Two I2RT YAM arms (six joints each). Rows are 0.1 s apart.
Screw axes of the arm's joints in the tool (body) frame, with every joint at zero. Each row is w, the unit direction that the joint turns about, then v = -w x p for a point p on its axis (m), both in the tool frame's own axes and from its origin. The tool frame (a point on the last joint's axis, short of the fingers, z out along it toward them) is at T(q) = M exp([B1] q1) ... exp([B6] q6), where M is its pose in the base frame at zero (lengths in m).
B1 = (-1, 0, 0, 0, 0.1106, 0)
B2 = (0, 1, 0, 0.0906, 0, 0.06)
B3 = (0, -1, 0, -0.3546, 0, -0.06)
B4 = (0, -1, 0, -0.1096, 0, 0)
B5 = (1, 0, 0, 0, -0.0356, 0)
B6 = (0, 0, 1, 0, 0, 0)
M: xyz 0.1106 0 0.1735 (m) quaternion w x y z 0.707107 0 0.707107 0
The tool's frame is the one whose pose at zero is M.
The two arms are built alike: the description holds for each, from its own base.
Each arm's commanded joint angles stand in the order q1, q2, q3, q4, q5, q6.
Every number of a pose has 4 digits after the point.
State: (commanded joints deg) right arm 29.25 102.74 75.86 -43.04 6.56 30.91; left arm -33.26 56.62 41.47 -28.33 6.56 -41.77
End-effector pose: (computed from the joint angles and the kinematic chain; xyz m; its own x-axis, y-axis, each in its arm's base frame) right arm 0.3173 0.1731 0.2110 -0.9349 0.0614 -0.3497 0.0338 0.9959 0.0843; left arm 0.1703 -0.1165 0.2526 -0.8383 -0.2416 -0.4888 0.0748 0.8371 -0.5420
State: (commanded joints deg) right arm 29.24 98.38 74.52 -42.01 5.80 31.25; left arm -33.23 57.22 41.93 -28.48 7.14 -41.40
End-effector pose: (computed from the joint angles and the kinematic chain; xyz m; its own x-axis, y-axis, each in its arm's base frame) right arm 0.3085 0.1686 0.2306 -0.9142 0.0797 -0.3973 0.0285 0.9907 0.1332; left arm 0.1717 -0.1178 0.2531 -0.8433 -0.2320 -0.4848 0.0815 0.8364 -0.5420
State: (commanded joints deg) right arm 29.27 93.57 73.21 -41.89 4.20 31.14; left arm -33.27 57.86 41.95 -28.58 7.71 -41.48
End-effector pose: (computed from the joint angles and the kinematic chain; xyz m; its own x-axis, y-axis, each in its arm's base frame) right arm 0.2961 0.1630 0.2511 -0.8975 0.0882 -0.4320 0.0073 0.9827 0.1853; left arm 0.1726 -0.1190 0.2510 -0.8520 -0.2260 -0.4722 0.0791 0.8360 -0.5429
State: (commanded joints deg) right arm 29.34 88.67 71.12 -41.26 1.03 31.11; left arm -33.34 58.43 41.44 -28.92 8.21 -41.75
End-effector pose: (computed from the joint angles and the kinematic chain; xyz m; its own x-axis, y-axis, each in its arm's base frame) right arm 0.2813 0.1574 0.2670 -0.8874 0.0938 -0.4513 -0.0272 0.9667 0.2544; left arm 0.1723 -0.1195 0.2458 -0.8652 -0.2197 -0.4508 0.0682 0.8390 -0.5398
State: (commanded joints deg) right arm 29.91 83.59 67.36 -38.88 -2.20 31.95; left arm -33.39 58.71 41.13 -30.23 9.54 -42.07
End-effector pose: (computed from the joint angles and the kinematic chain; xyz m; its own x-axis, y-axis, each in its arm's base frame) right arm 0.2639 0.1534 0.2751 -0.8770 0.1055 -0.4687 -0.0627 0.9421 0.3294; left arm 0.1703 -0.1193 0.2415 -0.8851 -0.2080 -0.4163 0.0574 0.8390 -0.5411
